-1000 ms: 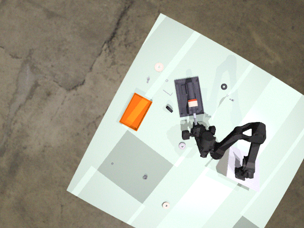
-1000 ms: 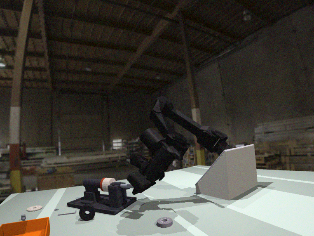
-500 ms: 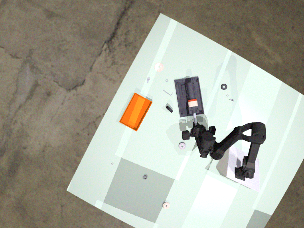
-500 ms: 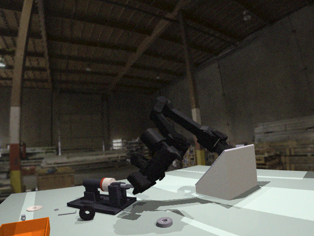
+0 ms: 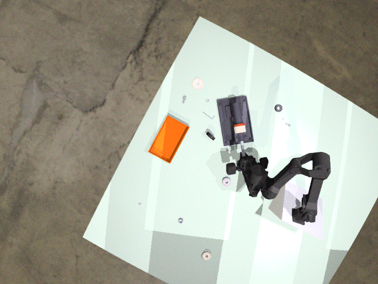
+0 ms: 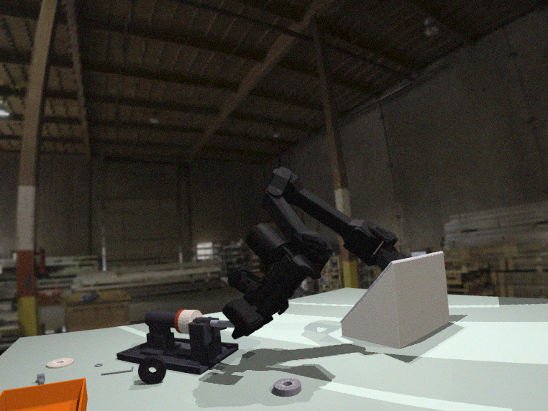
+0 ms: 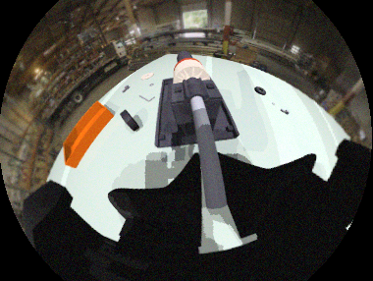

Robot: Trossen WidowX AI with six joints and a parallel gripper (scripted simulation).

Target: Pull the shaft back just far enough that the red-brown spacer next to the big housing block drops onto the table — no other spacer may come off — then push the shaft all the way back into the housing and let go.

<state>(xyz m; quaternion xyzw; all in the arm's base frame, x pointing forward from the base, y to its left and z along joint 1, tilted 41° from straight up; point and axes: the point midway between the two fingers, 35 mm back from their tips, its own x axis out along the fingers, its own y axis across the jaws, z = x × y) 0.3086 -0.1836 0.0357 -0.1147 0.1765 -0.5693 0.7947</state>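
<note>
Right now the grey shaft is 40 mm to the right of my gripper tip, 20 mm ahead of it and 20 mm above it. Round my gripper tip: cream spacer 90 mm to the right, 50 mm ahead, 20 mm above; then black ring 160 mm ahead, 30 mm below, 20 mm to the right; then red-brown spacer 110 mm to the right, 60 mm ahead, 20 mm above.
</note>
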